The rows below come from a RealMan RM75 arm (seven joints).
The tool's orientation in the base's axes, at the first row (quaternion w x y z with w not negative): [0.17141, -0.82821, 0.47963, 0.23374]
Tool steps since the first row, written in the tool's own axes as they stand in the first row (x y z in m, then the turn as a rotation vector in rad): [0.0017, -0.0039, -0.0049, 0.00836, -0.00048, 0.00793]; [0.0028, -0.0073, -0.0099, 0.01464, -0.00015, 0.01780]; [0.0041, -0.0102, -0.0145, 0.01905, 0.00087, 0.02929]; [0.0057, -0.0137, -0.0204, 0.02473, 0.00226, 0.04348]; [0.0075, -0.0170, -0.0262, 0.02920, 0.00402, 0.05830]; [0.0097, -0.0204, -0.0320, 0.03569, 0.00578, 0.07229]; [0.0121, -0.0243, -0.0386, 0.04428, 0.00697, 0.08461]
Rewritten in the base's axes. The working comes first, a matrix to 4 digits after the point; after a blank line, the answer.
The tool's axes in the first row as the columns of a matrix, in the base's axes (used below as rounded here):
[0.4306, -0.8746, -0.2227]
[-0.7143, -0.4811, 0.5081]
[-0.5516, -0.0597, -0.8320]

[0.0052, -0.0018, 0.0034, 0.00225, -0.00171, -0.01118]; [0.0098, -0.0035, 0.0071, 0.00247, -0.00134, -0.02288]; [0.0139, -0.0054, 0.0104, 0.00092, 0.00086, -0.03493]; [0.0190, -0.0078, 0.0146, -0.00101, 0.00334, -0.04995]; [0.0239, -0.0105, 0.0187, -0.00393, 0.00683, -0.06485]; [0.0291, -0.0134, 0.0225, -0.00579, 0.00846, -0.08018]; [0.0351, -0.0166, 0.0269, -0.00587, 0.00801, -0.09524]
